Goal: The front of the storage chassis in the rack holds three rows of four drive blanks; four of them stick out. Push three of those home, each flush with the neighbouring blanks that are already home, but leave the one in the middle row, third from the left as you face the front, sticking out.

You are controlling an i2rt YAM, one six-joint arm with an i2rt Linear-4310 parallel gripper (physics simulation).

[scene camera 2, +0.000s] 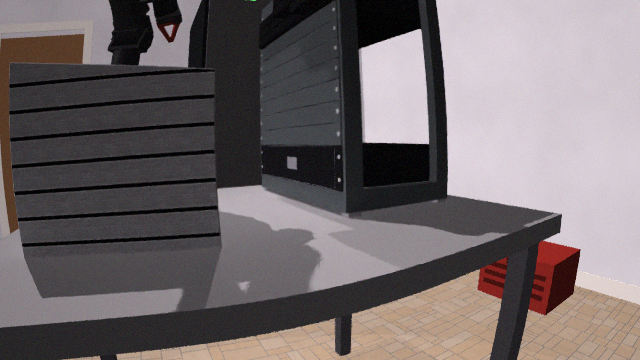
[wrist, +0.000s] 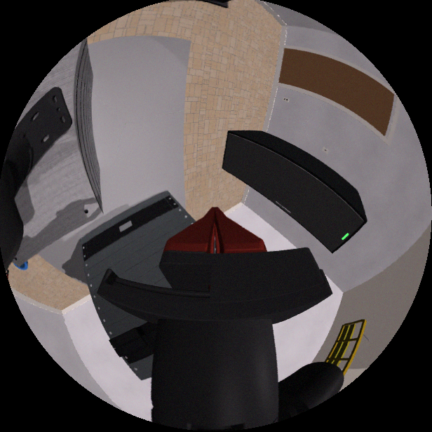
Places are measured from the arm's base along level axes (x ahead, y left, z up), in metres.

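Pixels of known places: gripper, fingertip midpoint: [scene camera 2: 171,41].
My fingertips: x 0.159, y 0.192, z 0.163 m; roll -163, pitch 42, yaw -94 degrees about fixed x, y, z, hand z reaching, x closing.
Note:
Behind a point stands the place of what it marks.
The rack [scene camera 2: 352,125] @[x 0.405, y -0.246, z -0.105 m] [wrist: 142,250] stands on the table with grey panels across its front. A black unit [scene camera 2: 300,19] @[x 0.409, y -0.077, z 0.168 m] [wrist: 134,341], likely the storage chassis, sits above these panels. It is cut by the top edge of the scene view and partly hidden behind the gripper body in the wrist view. Single drive blanks cannot be made out, nor which stick out. My gripper [scene camera 2: 171,39] @[x 0.159, y 0.192, z 0.163 m] [wrist: 214,212] is shut and empty, its red fingertips together. It is up in the air, apart from the rack's front, above and behind the slatted block in the scene view.
A grey slatted block [scene camera 2: 115,145] @[x -0.035, y -0.230, z -0.123 m] [wrist: 86,115] stands on the table [scene camera 2: 280,305] @[x 0.086, y -0.478, z -0.291 m] [wrist: 140,100] before the rack. A tall black cabinet [scene camera 2: 235,110] [wrist: 295,190] stands beyond the table. A red box [scene camera 2: 562,272] lies on the floor at right. A yellow frame [wrist: 361,340] shows at lower right.

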